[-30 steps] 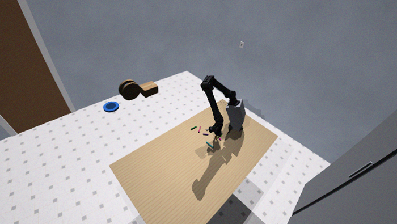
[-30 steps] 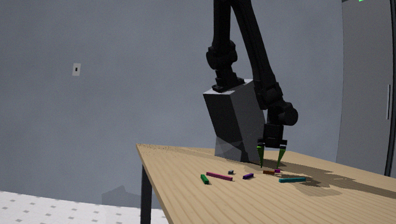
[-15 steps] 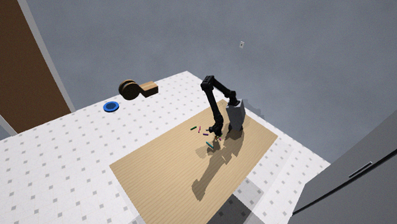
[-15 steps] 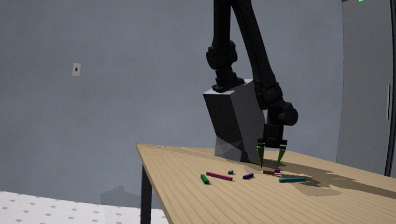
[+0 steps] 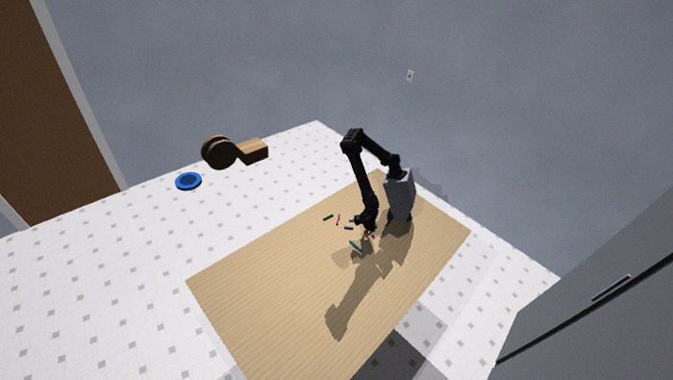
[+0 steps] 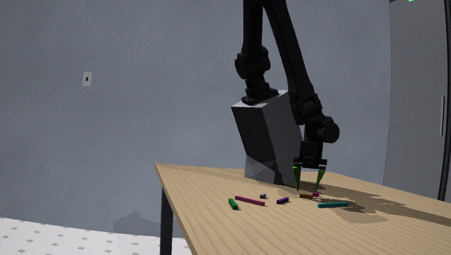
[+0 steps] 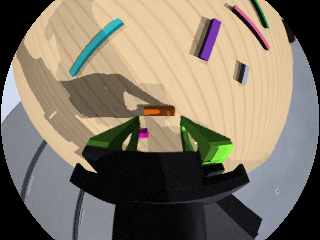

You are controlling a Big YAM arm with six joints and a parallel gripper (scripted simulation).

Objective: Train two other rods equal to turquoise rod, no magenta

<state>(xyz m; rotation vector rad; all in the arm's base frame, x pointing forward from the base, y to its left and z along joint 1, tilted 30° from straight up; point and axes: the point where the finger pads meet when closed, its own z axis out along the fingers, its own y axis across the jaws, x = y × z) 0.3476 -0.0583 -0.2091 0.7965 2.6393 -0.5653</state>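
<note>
The orange rod is 20 mm below my hand. The rest, counted from my hand: purple rod: 110 mm to the right, 50 mm ahead, 20 mm below; then magenta rod: 50 mm to the left, 20 mm below, 10 mm behind; then turquoise rod: 130 mm ahead, 20 mm below, 10 mm to the left.
</note>
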